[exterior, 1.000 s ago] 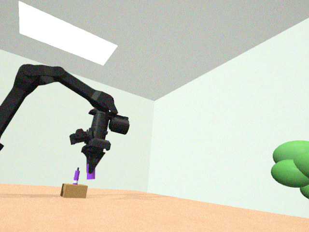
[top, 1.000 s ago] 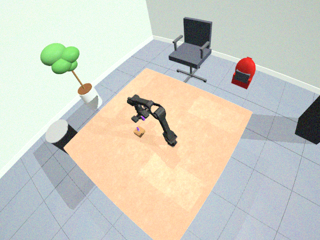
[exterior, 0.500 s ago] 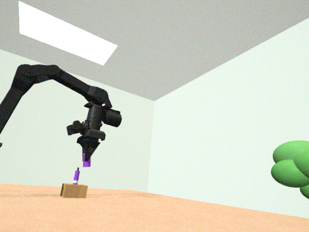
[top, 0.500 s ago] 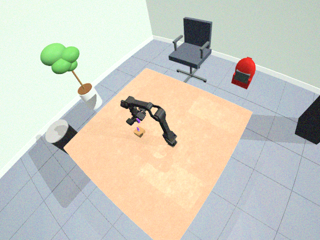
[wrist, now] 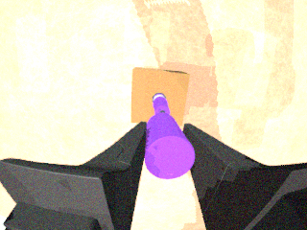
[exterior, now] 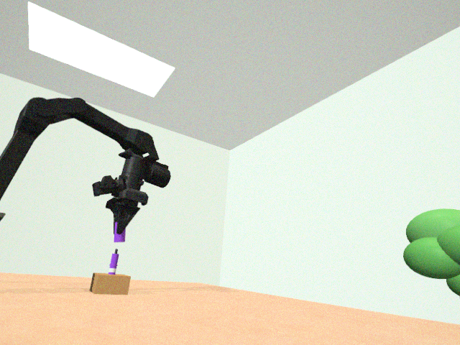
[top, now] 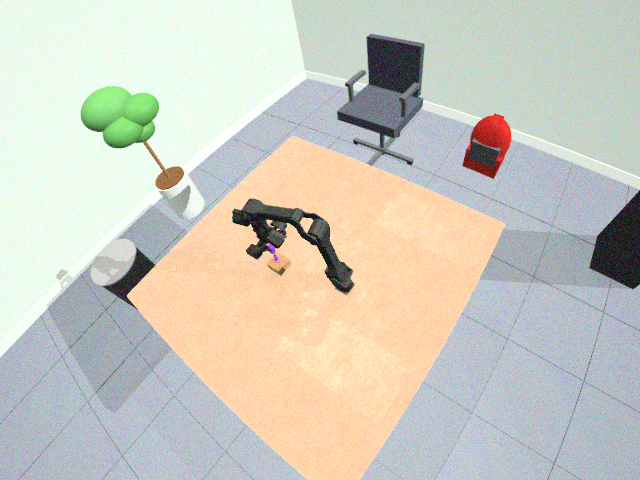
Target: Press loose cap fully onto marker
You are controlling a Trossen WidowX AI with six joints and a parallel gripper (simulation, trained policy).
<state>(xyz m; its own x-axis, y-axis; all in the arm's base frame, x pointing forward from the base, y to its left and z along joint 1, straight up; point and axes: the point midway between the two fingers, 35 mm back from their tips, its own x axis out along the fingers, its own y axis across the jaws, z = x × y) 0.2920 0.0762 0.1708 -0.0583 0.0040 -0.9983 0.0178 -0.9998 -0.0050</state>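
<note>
My gripper tip is 10 mm short of the tan holder block and 120 mm above it. From my gripper tip the other things lie so: purple cap 10 mm ahead, 10 mm above.
</note>
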